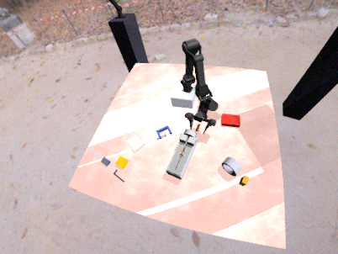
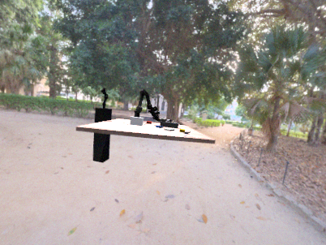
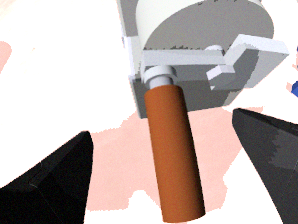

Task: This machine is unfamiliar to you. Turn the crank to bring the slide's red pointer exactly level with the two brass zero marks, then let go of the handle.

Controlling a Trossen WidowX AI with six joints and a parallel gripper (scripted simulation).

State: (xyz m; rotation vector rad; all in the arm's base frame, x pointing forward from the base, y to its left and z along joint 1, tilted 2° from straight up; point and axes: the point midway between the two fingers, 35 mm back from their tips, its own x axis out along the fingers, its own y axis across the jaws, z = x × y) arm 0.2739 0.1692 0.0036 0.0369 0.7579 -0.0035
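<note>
The crank handle lies 2 cm behind my gripper tip and 2 cm above it. From my gripper tip the other things lie so: white tile: 37 cm to the right, 18 cm ahead, 6 cm below; then red pointer: 13 cm ahead, 3 cm to the right, 1 cm above; then red block: 19 cm behind, 18 cm to the left, 5 cm below.
</note>
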